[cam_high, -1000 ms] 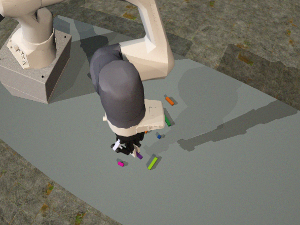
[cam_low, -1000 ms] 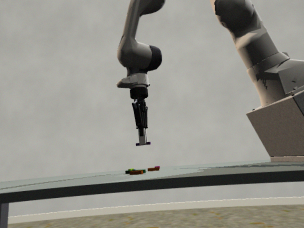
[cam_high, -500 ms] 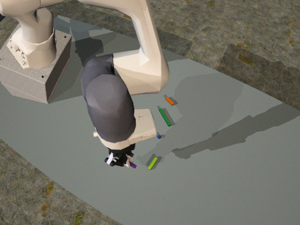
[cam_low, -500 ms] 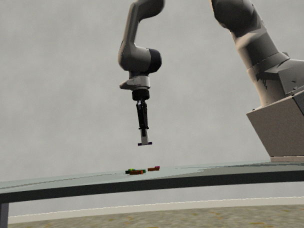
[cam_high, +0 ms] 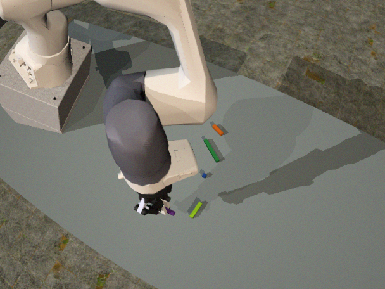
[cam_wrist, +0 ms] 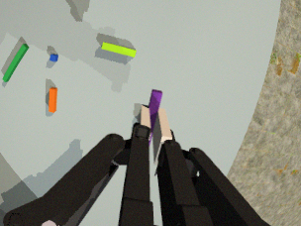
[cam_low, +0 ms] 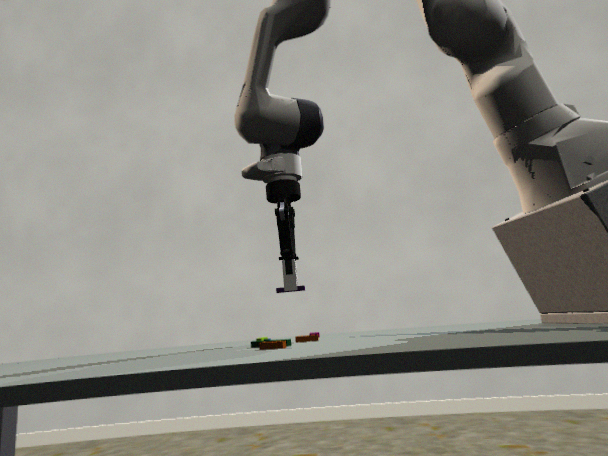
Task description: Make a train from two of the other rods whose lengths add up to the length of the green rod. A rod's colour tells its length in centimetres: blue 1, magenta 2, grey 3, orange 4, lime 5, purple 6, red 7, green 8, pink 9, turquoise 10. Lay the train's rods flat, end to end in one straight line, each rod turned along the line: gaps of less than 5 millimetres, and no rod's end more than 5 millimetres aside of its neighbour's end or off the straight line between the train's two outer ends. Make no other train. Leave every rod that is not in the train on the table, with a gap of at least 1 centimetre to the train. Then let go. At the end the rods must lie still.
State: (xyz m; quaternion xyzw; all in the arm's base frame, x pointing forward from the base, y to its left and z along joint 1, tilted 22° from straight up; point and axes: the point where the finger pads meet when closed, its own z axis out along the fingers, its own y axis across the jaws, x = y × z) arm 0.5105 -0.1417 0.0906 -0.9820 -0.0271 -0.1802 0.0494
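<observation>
The magenta rod is 4 cm behind my hand and 13 cm below it. From my hand the other things lie so: lime rod 5 cm ahead, 6 cm to the left, 13 cm below; purple rod 3 cm below; blue rod 2 cm ahead, 16 cm to the left, 13 cm below.
</observation>
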